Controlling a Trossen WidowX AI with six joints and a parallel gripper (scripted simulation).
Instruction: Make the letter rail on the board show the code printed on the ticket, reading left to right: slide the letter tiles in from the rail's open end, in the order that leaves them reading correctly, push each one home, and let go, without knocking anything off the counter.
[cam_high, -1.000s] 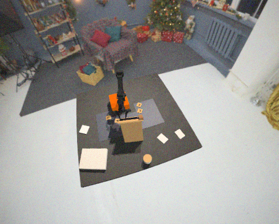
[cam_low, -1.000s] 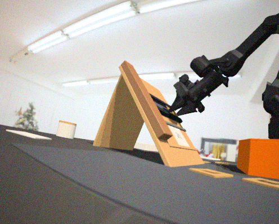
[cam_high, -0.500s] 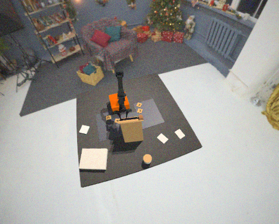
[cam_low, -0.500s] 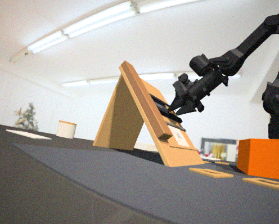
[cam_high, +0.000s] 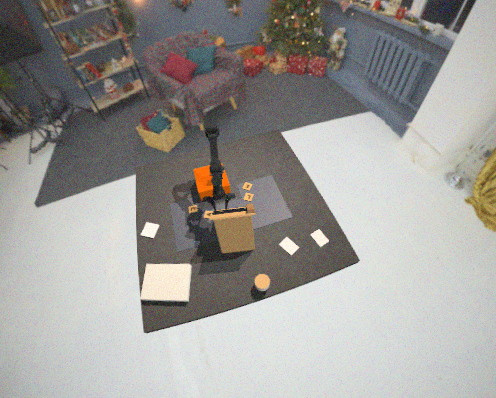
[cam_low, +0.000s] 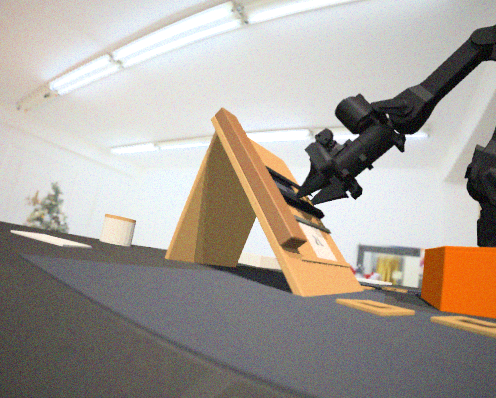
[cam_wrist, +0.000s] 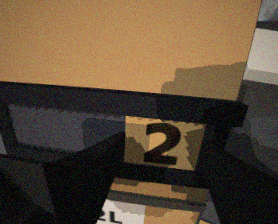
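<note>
Now: the white ticket 6 cm behind my gripper tip, 5 cm to the left of it and 8 cm below it. The rest, counted from my gripper tip: small cylinder: 41 cm ahead, 16 cm to the left, 13 cm below.
</note>
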